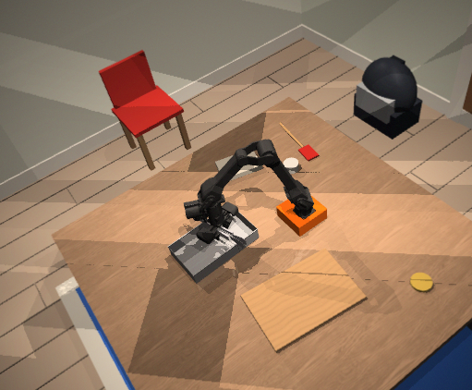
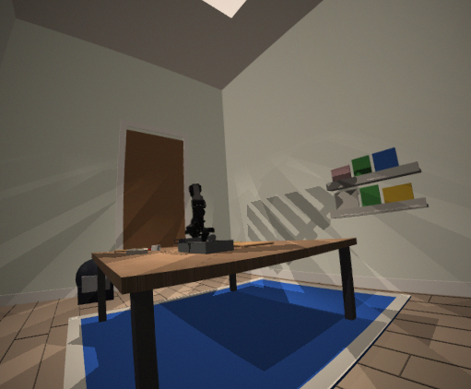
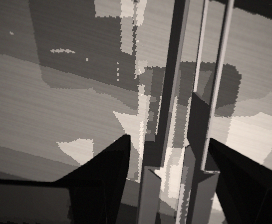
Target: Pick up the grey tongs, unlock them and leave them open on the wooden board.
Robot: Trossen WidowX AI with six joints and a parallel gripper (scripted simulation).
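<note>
My gripper tip is 4 cm short of the grey roasting tin. Round my gripper tip: wooden board 39 cm to the left, 6 cm behind, 2 cm below; pale flat block 29 cm behind, 27 cm to the right, 2 cm below; white cylinder 45 cm behind, 10 cm to the right, 1 cm below.
</note>
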